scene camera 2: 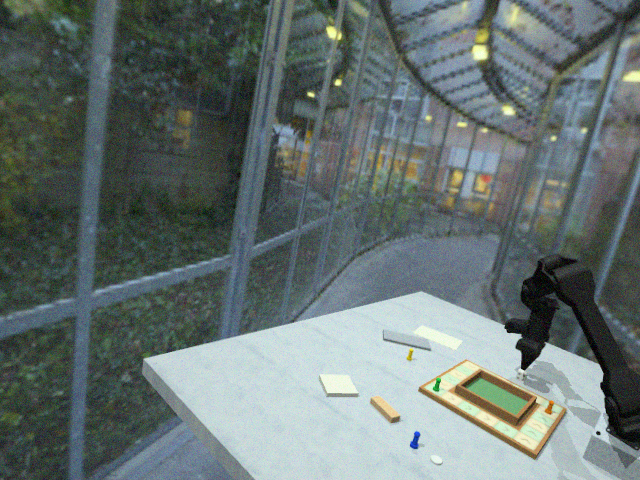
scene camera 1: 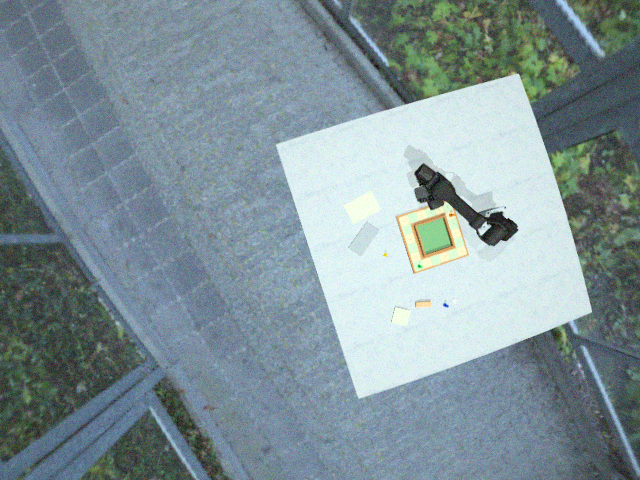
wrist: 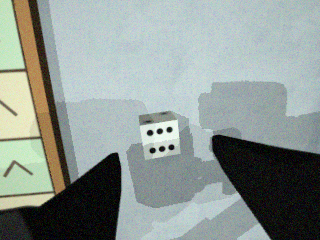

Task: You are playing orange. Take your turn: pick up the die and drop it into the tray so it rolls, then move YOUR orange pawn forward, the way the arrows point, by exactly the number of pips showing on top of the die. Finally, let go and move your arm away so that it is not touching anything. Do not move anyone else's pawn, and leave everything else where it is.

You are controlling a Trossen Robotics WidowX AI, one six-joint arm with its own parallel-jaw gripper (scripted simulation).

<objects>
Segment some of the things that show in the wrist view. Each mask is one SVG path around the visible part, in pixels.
The gripper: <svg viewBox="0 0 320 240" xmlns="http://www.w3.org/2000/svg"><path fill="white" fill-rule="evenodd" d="M118 153L109 154L90 171L84 173L66 189L54 195L39 207L25 205L0 210L0 240L116 240L121 196L121 164ZM212 137L212 149L222 167L223 173L226 174L245 201L244 203L246 203L264 231L269 235L270 240L320 240L320 154L279 146L274 147L224 135L214 135Z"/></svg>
A white die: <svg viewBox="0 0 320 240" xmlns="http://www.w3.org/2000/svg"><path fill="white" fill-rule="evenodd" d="M171 111L138 115L145 160L181 154L178 120Z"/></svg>
</objects>
